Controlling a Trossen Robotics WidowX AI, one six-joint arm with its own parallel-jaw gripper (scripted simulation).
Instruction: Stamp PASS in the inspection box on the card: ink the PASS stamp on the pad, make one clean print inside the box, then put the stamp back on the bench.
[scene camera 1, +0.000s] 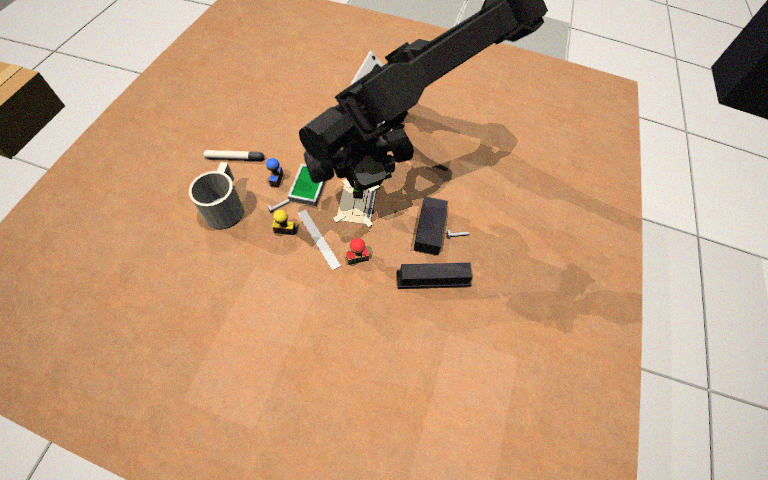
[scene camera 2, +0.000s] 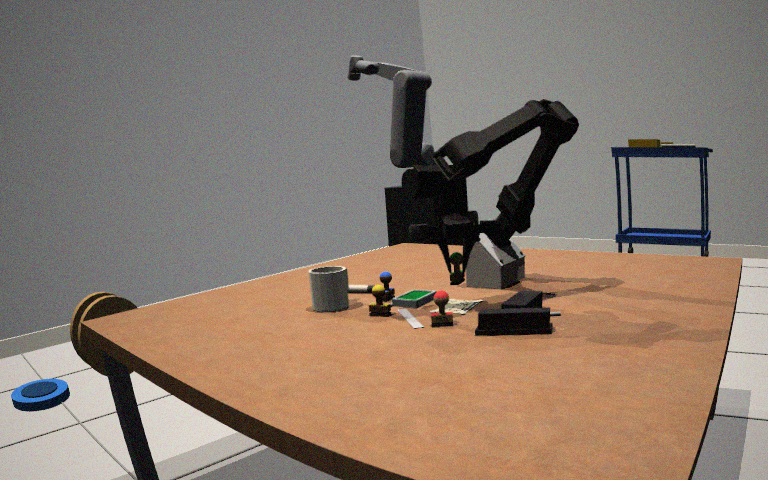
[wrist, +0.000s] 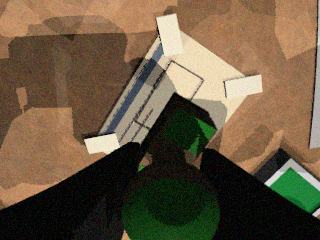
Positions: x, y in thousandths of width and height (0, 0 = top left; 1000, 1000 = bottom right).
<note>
In view: the gripper (scene camera 1: 468, 384), a green-knobbed pass stamp (wrist: 527, 794), an inspection card (scene camera 1: 464, 439) and a green ink pad (scene camera 1: 395, 397).
The gripper shows as well in scene camera 2 (scene camera 2: 596, 568) and in the wrist view (wrist: 533, 652). The inspection card is seen too in the wrist view (wrist: 548, 260).
</note>
